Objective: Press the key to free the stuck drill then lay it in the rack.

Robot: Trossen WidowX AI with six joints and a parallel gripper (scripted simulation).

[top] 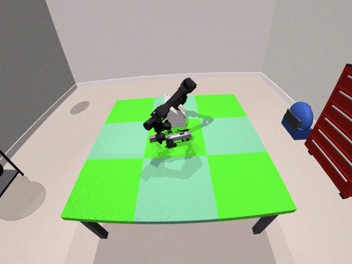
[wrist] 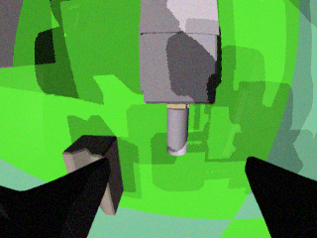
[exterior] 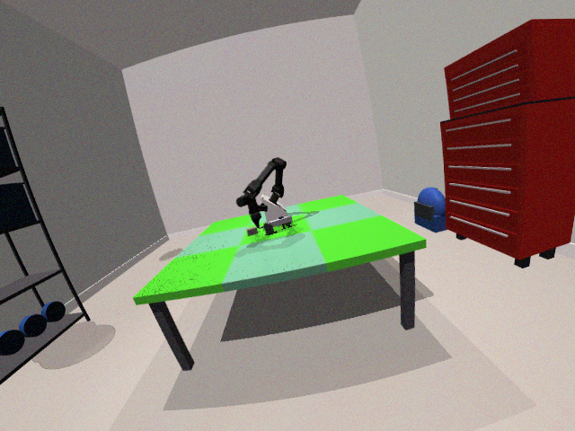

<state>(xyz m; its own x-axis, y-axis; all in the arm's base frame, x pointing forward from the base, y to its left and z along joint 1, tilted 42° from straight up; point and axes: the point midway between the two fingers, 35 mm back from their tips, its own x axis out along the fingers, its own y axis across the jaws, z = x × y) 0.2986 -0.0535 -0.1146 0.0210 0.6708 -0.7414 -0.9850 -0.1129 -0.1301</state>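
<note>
Now: gripper tip 7 cm to the right of the drill, 1 cm past it and 1 cm above it. Also, from my gripper tip: dark key: 16 cm to the left, 3 cm behind, 1 cm below; then grey fixture block: 12 cm to the left, 2 cm below, 2 cm behind; then rack: 7 cm behind, 5 cm to the right, 4 cm below.
</note>
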